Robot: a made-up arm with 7 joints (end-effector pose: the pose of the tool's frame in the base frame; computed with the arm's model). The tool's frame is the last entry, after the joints. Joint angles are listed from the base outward.
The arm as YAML. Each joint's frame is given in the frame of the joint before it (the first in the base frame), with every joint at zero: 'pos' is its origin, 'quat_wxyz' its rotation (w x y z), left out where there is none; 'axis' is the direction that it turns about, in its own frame. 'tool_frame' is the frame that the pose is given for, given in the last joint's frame.
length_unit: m
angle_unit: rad
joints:
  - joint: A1
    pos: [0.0, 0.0, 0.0]
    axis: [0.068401, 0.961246, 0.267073]
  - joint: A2
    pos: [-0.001, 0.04, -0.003]
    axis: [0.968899, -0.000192, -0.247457]
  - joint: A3
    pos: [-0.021, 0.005, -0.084]
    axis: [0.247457, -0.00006, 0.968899]
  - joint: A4
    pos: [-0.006, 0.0, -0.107]
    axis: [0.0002, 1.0, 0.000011]
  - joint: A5
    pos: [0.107, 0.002, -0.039]
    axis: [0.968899, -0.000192, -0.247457]
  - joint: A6
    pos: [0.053, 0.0, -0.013]
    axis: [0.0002, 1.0, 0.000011]
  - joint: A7
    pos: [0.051, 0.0, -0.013]
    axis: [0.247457, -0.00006, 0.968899]
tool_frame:
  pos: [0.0, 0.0, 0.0]
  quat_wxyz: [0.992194, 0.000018, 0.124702, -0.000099]
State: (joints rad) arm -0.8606 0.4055 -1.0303 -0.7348 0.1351 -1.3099 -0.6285
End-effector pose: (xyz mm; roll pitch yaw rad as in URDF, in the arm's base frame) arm 85.6 -62.6 -37.3 1.9178 -0.0547 -3.0208
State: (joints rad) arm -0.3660 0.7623 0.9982 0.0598 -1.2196 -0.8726 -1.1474
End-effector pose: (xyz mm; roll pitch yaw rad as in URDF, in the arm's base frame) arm 119.2 323.1 5.3 1.8026 -1.0816 -1.4568
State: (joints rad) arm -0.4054 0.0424 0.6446 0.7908 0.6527 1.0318 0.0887
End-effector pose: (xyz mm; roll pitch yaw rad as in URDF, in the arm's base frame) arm 148.5 140.7 -347.6 1.9146 0.9951 2.0616
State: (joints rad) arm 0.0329 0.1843 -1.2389 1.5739 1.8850 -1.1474 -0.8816
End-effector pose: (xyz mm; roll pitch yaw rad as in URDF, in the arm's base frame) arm -147.9 106.0 -351.2 -0.2257 -0.0570 2.2266
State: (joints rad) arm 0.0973 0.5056 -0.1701 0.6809 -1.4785 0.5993 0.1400
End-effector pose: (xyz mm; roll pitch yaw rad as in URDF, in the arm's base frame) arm 46.8 161.7 -358.7 -2.0741 1.3324 -1.1317
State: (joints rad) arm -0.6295 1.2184 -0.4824 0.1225 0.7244 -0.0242 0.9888
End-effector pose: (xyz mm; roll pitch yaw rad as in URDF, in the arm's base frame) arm 294.7 171.6 -93.4 2.1390 -0.7410 -0.7085
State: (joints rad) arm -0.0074 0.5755 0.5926 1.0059 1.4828 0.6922 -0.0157
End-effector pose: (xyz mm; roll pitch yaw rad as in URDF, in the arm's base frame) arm 15.5 329.0 -274.8 2.5350 0.1652 1.6755
